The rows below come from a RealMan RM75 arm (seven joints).
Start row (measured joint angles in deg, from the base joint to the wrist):
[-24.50, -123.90, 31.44, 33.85, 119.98, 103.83, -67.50]
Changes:
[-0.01, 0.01, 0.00, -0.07, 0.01, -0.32, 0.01]
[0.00, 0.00, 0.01, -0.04, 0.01, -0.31, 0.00]
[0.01, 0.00, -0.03, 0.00, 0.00, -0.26, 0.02]
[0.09, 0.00, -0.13, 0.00, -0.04, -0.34, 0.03]
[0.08, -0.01, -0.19, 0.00, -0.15, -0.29, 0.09]
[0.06, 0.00, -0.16, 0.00, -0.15, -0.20, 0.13]
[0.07, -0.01, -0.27, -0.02, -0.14, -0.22, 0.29]
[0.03, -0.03, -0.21, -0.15, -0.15, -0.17, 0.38]
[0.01, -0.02, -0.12, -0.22, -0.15, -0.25, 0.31]
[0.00, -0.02, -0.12, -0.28, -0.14, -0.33, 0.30]
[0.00, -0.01, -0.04, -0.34, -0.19, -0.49, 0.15]
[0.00, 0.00, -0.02, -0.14, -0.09, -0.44, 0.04]
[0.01, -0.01, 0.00, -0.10, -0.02, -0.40, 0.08]
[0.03, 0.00, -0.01, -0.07, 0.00, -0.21, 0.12]
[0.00, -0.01, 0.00, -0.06, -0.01, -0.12, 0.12]
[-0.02, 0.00, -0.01, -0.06, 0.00, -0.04, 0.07]
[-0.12, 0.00, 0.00, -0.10, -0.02, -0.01, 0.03]
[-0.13, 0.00, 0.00, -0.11, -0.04, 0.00, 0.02]
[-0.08, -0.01, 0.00, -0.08, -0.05, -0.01, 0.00]
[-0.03, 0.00, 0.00, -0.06, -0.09, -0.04, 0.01]
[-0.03, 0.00, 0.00, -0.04, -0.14, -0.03, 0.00]
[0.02, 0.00, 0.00, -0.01, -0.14, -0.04, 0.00]
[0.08, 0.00, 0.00, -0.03, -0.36, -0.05, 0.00]
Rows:
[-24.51, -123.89, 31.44, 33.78, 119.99, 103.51, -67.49]
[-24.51, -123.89, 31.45, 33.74, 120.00, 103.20, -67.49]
[-24.50, -123.89, 31.42, 33.74, 120.00, 102.94, -67.47]
[-24.41, -123.89, 31.29, 33.74, 119.96, 102.60, -67.44]
[-24.33, -123.90, 31.10, 33.74, 119.81, 102.31, -67.35]
[-24.27, -123.90, 30.94, 33.74, 119.66, 102.11, -67.22]
[-24.20, -123.91, 30.67, 33.72, 119.52, 101.89, -66.93]
[-24.17, -123.94, 30.46, 33.57, 119.37, 101.72, -66.55]
[-24.16, -123.96, 30.34, 33.35, 119.22, 101.47, -66.24]
[-24.16, -123.98, 30.22, 33.07, 119.08, 101.14, -65.94]
[-24.16, -123.99, 30.18, 32.73, 118.89, 100.65, -65.79]
[-24.16, -123.99, 30.16, 32.59, 118.80, 100.21, -65.75]
[-24.15, -124.00, 30.16, 32.49, 118.78, 99.81, -65.67]
[-24.12, -124.00, 30.15, 32.42, 118.78, 99.60, -65.55]
[-24.12, -124.01, 30.15, 32.36, 118.77, 99.48, -65.43]
[-24.14, -124.01, 30.14, 32.30, 118.77, 99.44, -65.36]
[-24.26, -124.01, 30.14, 32.20, 118.75, 99.43, -65.33]
[-24.39, -124.01, 30.14, 32.09, 118.71, 99.43, -65.31]
[-24.47, -124.02, 30.14, 32.01, 118.66, 99.42, -65.31]
[-24.50, -124.02, 30.14, 31.95, 118.57, 99.38, -65.30]
[-24.53, -124.02, 30.14, 31.91, 118.43, 99.35, -65.30]
[-24.51, -124.02, 30.14, 31.90, 118.29, 99.31, -65.30]
[-24.43, -124.02, 30.14, 31.87, 117.93, 99.26, -65.30]

